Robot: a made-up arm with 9 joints. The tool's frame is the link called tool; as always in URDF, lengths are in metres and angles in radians. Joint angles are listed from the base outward.
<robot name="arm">
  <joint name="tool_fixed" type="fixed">
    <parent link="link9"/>
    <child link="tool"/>
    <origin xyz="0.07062 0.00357 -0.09" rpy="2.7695 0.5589 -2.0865"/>
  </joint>
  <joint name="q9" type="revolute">
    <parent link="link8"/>
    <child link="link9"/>
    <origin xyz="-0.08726 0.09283 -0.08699" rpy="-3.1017 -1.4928 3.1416"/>
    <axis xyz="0 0 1"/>
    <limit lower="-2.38" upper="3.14"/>
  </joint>
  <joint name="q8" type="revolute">
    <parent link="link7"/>
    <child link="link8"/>
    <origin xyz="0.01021 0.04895 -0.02" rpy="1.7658 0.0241 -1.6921"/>
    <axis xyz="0 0 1"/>
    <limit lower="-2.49" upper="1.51"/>
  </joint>
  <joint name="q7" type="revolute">
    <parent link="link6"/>
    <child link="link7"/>
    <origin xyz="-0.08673 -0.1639 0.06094" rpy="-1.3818 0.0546 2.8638"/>
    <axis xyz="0 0 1"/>
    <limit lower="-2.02" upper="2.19"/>
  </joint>
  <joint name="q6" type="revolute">
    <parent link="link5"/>
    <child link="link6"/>
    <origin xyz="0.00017 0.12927 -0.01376" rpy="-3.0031 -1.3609 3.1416"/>
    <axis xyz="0 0 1"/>
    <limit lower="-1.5" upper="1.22"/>
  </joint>
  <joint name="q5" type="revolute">
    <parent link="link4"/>
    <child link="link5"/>
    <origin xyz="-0.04 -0.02 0" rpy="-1.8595 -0.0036 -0.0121"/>
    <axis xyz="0 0 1"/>
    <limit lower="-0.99" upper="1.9"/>
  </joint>
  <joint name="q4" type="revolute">
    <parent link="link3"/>
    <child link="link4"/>
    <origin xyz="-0.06 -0.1 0.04" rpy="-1.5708 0 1.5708"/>
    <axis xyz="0 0 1"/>
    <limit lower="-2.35" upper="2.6"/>
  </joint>
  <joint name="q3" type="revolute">
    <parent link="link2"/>
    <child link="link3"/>
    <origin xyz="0.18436 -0.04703 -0.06" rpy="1.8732 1.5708 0"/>
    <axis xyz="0 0 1"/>
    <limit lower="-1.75" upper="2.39"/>
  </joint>
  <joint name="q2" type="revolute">
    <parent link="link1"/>
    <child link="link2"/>
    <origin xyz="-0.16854 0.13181 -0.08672" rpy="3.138 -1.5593 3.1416"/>
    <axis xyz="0 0 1"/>
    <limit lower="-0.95" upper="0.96"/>
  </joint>
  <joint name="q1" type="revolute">
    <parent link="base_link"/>
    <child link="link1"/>
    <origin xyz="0.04 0.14 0.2" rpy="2.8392 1.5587 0"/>
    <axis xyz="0 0 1"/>
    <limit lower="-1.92" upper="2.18"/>
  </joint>
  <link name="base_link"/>
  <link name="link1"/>
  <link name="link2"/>
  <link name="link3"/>
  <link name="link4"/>
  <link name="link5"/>
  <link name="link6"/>
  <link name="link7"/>
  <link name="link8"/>
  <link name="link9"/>
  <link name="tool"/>
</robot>
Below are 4 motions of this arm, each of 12 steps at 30 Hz.
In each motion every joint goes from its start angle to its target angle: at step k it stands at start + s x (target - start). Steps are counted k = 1, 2, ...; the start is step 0. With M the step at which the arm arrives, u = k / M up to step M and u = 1 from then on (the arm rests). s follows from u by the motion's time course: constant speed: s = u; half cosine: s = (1 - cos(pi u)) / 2; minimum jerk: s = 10 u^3 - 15 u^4 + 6 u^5.
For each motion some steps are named. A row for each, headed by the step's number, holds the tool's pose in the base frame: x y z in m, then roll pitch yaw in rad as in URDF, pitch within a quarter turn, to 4 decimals.
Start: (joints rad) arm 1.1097 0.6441 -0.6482 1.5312 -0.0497 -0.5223 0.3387 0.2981 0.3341
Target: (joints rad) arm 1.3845 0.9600 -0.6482 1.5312 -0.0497 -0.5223 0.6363 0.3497 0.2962
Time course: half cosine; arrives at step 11
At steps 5, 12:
5: -0.2438 0.1464 0.5461 1.6656 1.0948 -1.2798
12: -0.2237 0.2109 0.5803 1.3074 0.7685 -1.4544

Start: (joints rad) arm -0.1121 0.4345 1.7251 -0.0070 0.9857 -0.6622 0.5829 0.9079 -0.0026
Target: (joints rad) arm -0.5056 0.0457 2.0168 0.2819 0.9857 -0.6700 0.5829 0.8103 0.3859
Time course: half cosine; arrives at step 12
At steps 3, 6, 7, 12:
3: -0.0730 0.1996 0.2649 0.5083 0.9019 1.6152
6: -0.0381 0.2125 0.3076 0.6890 0.8295 1.6421
7: -0.0222 0.2135 0.3224 0.7582 0.8007 1.6571
12: 0.0310 0.2053 0.3583 0.9574 0.7074 1.7089

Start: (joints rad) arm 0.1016 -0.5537 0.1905 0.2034 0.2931 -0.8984 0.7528 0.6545 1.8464
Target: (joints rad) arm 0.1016 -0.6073 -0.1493 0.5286 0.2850 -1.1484 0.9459 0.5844 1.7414
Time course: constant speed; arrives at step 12
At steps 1, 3, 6, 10, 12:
1: 0.1239 0.4725 0.3763 -1.9679 -0.5089 -0.6823
3: 0.1109 0.4797 0.3685 -2.0117 -0.5328 -0.6135
6: 0.0925 0.4893 0.3533 -2.0920 -0.5667 -0.5092
10: 0.0706 0.4991 0.3268 -2.2247 -0.6050 -0.3695
12: 0.0611 0.5025 0.3111 -2.3007 -0.6202 -0.3005

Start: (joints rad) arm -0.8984 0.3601 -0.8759 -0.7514 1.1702 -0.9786 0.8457 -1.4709 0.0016
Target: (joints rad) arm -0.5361 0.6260 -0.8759 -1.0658 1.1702 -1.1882 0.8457 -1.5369 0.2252
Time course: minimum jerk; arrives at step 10
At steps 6, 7, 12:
6: 0.2518 -0.2447 0.4927 2.5827 0.6994 1.5082
7: 0.2595 -0.2428 0.5026 2.6268 0.7042 1.5754
12: 0.2683 -0.2397 0.5128 2.6765 0.7070 1.6484

